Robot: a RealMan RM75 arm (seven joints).
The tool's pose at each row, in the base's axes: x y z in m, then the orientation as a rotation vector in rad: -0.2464 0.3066 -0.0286 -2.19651 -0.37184 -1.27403; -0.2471 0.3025 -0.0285 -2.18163 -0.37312 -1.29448; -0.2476 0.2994 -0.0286 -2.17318 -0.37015 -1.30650; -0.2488 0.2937 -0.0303 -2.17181 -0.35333 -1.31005; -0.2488 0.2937 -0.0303 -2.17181 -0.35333 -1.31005; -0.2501 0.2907 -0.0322 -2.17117 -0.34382 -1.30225
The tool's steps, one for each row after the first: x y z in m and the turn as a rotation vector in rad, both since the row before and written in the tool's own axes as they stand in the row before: -0.0001 0.0029 -0.0030 0.00302 0.01783 -0.00578; -0.0002 0.0023 -0.0022 0.00048 0.01120 -0.00103; -0.0018 0.0045 -0.0037 -0.00508 0.00645 0.01002; 0.0000 0.0000 0.0000 0.00000 0.00000 0.00000; -0.0021 0.0024 -0.0020 0.00130 -0.00184 0.00974
